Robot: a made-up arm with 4 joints.
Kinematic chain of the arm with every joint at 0, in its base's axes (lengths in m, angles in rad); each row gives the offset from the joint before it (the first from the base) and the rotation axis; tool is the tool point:
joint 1: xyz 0 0 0.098 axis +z
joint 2: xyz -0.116 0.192 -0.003 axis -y
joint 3: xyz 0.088 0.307 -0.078 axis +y
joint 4: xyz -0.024 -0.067 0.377 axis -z
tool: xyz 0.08 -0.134 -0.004
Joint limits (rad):
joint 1: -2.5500..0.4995
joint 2: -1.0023..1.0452
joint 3: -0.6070..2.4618
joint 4: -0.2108..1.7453
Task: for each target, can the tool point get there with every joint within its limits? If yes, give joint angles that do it. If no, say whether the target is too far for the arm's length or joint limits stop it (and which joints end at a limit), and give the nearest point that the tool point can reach.
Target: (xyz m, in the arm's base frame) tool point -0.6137 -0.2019 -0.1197
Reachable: no: joint limits stop it (at a limit: joint 1, joint 2, joint 3) | nearest point -0.4647 0.0833 0.0021 | short by 0.344 m
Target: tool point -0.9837 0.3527 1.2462
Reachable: no: too far | nearest point -0.3736 0.2250 0.4804 | short by 0.987 m
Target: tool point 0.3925 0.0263 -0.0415
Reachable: yes | joints -0.7239 -0.6737 0.9255 0.3181
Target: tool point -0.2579 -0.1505 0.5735
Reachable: no: joint limits stop it (at a limit: joint 1, joint 2) | nearest point -0.3182 0.1409 0.4435 | short by 0.325 m
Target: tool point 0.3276 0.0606 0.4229
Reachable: yes | joints -1.8807 0.6127 0.0499 0.0588
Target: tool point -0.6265 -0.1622 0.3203
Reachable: no: joint limits stop it (at a limit: joint 1, joint 2) | nearest point -0.4658 0.0773 0.2430 | short by 0.299 m
